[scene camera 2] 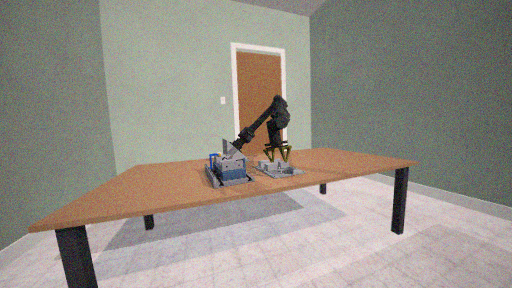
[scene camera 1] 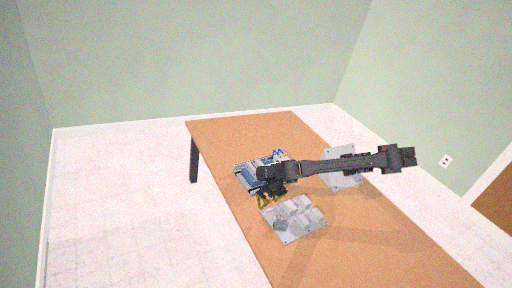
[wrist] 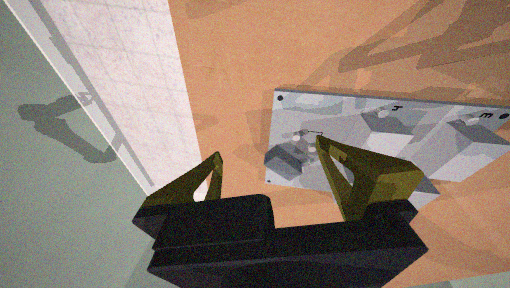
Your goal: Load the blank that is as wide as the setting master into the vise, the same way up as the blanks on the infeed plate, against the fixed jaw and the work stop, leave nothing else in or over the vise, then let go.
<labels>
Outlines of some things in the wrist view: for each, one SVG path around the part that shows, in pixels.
My gripper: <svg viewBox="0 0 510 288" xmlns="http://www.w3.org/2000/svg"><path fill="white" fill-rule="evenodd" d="M424 172L411 161L349 146L324 136L316 135L316 150L344 221L275 228L273 209L268 196L253 194L221 198L223 160L219 151L216 151L198 166L147 196L132 219L132 223L155 239L152 250L155 252L147 272L180 288L382 288L429 250L409 225L418 214L418 210L408 199L424 177ZM212 172L209 189L204 201L195 202L193 198L194 192ZM331 156L352 171L354 175L353 186L350 185L338 170Z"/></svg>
A setting master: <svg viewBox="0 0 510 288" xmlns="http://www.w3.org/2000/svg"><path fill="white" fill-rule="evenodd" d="M265 153L263 165L286 180L290 181L302 174L301 161L280 146L275 145Z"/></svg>
</labels>
